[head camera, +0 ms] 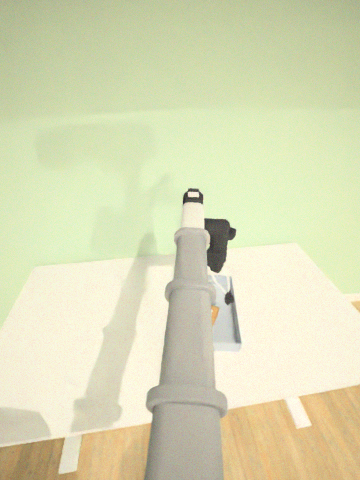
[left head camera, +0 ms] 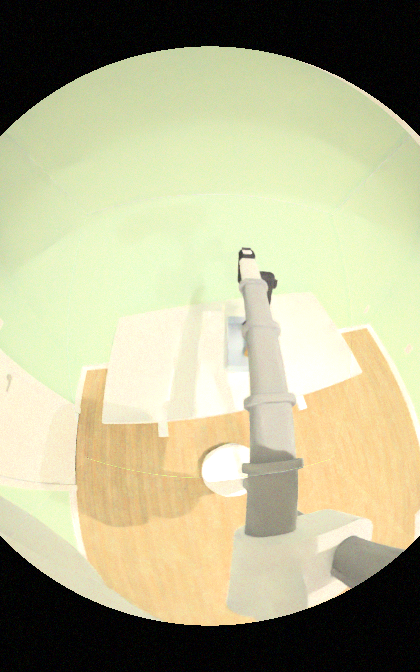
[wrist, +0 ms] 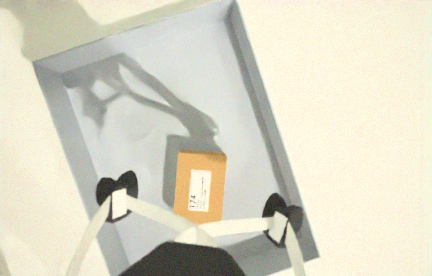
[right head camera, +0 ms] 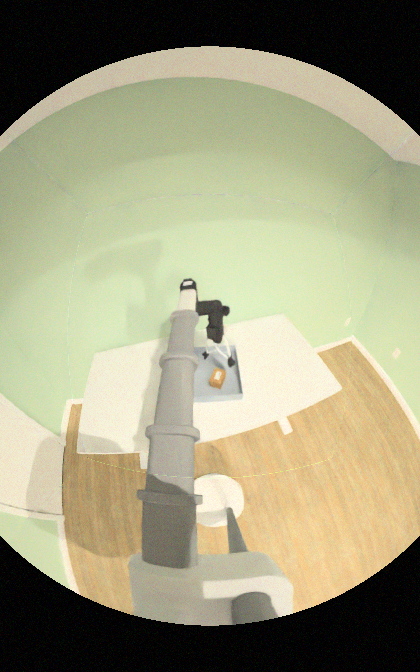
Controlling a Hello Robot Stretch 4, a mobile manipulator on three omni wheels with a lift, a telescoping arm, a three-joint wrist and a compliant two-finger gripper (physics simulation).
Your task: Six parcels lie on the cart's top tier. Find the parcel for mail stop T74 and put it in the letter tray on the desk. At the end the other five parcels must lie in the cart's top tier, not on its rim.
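Places are measured from the robot's base along level axes (x ahead, y left, z up), in metres.
Pixels of known places: gripper, fingertip midpoint: point(wrist: 201, 199).
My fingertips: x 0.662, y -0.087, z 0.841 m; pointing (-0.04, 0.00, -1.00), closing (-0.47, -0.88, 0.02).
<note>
For each thing: its middle in the pictures, then the offset to it from my fingertips. Level surfaces: height alone.
- orange-brown parcel at the middle of its body: point(wrist: 200, 186) point(head camera: 207, 316) 0.012 m back, 0.008 m left, 0.120 m down
- blue-grey letter tray at the middle of its body: point(wrist: 182, 159) point(head camera: 205, 307) 0.029 m ahead, 0.017 m left, 0.117 m down
- white desk at its surface level: 0.148 m down
An orange-brown parcel point(head camera: 215, 315) point(right head camera: 217, 378) point(wrist: 200, 187) with a white label reading T74 lies flat on the floor of the blue-grey letter tray point(head camera: 229, 346) point(left head camera: 237, 369) point(right head camera: 219, 398) point(wrist: 260, 107) on the desk. In the left head camera view the arm hides most of the parcel point(left head camera: 246, 346). My gripper point(right head camera: 218, 358) point(wrist: 201, 199) is open, its two dark fingertips wide apart and clear of the parcel. It hangs above the tray, higher than the parcel. The cart and the other five parcels do not show in these views.
The white desk point(head camera: 90, 320) point(left head camera: 145, 360) point(right head camera: 115, 400) stands against the green wall. My grey telescoping arm point(head camera: 187, 345) point(left head camera: 267, 375) point(right head camera: 175, 400) reaches over it. A round white object point(left head camera: 225, 470) point(right head camera: 220, 500) stands on the wooden floor before the desk.
</note>
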